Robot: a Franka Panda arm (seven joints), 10 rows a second.
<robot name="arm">
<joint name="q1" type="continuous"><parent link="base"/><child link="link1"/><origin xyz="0 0 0.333" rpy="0 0 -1.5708"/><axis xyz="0 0 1"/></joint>
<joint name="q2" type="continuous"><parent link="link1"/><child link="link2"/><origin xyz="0 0 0" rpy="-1.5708 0 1.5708"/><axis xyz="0 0 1"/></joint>
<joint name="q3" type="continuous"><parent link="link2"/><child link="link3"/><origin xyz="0 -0.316 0" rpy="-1.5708 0 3.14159"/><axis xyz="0 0 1"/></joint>
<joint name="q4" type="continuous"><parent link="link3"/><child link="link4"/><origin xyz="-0.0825 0 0" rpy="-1.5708 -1.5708 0"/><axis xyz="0 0 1"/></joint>
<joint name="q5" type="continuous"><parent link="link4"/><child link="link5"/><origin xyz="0.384 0.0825 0" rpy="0 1.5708 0"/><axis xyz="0 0 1"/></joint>
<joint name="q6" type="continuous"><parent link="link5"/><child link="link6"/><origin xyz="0 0 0" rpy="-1.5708 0 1.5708"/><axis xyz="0 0 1"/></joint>
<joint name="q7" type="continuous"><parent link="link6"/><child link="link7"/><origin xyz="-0.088 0 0" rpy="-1.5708 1.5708 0"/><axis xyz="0 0 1"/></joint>
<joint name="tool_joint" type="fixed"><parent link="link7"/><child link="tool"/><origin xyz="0 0 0.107" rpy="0 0 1.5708"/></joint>
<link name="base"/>
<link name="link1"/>
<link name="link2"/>
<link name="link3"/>
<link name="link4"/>
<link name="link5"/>
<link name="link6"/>
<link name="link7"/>
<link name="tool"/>
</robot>
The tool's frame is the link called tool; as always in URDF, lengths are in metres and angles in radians. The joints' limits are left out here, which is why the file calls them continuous.
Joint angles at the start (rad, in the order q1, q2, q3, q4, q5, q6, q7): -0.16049, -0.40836, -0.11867, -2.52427, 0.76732, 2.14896, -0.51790
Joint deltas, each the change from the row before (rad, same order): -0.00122, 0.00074, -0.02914, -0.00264, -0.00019, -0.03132, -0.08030; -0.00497, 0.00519, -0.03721, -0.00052, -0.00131, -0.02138, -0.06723; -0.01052, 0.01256, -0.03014, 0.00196, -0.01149, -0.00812, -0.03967; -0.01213, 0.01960, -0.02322, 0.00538, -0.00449, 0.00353, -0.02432; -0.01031, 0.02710, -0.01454, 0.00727, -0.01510, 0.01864, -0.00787; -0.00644, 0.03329, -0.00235, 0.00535, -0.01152, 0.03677, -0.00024; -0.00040, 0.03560, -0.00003, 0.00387, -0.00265, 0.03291, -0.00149; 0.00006, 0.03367, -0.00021, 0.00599, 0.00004, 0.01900, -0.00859
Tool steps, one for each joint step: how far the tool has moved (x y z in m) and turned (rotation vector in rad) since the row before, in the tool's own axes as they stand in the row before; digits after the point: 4 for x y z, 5 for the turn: -0.0034, 0.0094, -0.0037, 0.02171, -0.01149, -0.05453; -0.0030, 0.0142, -0.0070, 0.01639, 0.00343, -0.03179; -0.0025, 0.0160, -0.0064, -0.00163, 0.00441, -0.00757; -0.0008, 0.0160, -0.0051, -0.00698, 0.01091, 0.00962; 0.0007, 0.0159, -0.0019, -0.02531, 0.00462, 0.01622; 0.0023, 0.0137, 0.0037, -0.03506, 0.00329, 0.01738; 0.0020, 0.0109, 0.0079, -0.02551, -0.00296, 0.01565; 0.0017, 0.0088, 0.0081, -0.01507, -0.00900, 0.00707
